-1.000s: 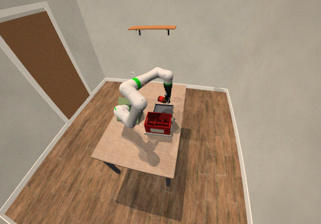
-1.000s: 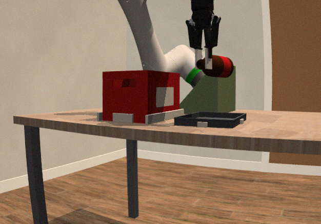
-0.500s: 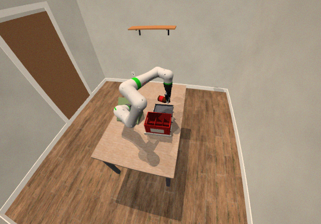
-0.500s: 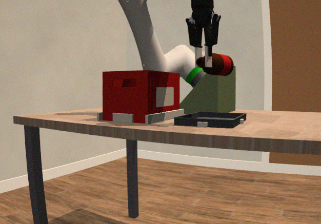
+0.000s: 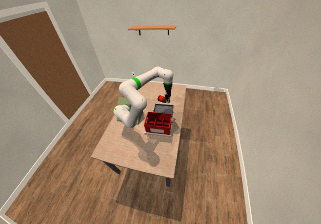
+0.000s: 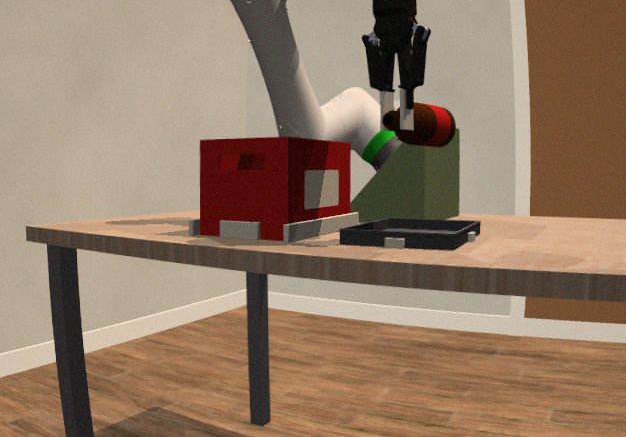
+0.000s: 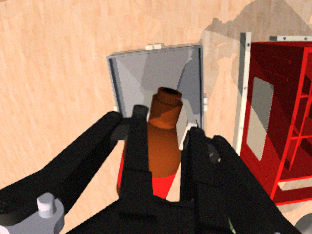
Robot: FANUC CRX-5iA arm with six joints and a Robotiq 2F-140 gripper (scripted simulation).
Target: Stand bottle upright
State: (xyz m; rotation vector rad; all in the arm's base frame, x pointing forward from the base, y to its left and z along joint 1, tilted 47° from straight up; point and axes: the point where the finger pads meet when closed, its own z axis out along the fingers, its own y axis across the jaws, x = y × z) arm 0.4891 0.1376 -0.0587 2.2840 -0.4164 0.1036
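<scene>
My hand is 50 mm past the brown bottle, 20 mm to the right of it and 20 mm above it. The rest, counted from my hand: dark tray 210 mm below, 70 mm behind, 20 mm to the left; red crate 260 mm to the right, 140 mm below, 80 mm behind.
</scene>
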